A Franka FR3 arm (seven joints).
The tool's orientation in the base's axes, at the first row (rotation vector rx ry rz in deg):
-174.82 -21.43 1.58
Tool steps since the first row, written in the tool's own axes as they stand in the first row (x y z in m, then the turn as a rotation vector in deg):
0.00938 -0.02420 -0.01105 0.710 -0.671 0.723
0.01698 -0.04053 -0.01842 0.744 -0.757 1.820
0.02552 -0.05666 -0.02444 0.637 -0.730 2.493
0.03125 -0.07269 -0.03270 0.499 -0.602 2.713
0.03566 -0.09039 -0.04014 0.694 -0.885 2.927
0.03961 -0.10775 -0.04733 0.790 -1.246 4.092
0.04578 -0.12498 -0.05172 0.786 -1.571 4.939
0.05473 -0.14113 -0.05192 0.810 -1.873 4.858
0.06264 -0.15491 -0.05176 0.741 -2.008 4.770
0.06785 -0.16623 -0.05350 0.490 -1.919 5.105
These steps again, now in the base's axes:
0.00356 0.02498 0.01260 0.509 0.868 -0.682
0.00720 0.04215 0.02101 0.492 1.031 -1.770
0.01176 0.05945 0.02805 0.378 1.022 -2.443
0.01368 0.07582 0.03734 0.269 0.879 -2.670
0.01389 0.09354 0.04594 0.384 1.214 -2.865
0.01373 0.11084 0.05428 0.360 1.662 -4.004
0.01569 0.12872 0.05979 0.256 2.031 -4.826
0.02049 0.14651 0.06102 0.209 2.324 -4.725
0.02485 0.16178 0.06173 0.112 2.432 -4.627
0.02722 0.17388 0.06420 -0.119 2.307 -4.965

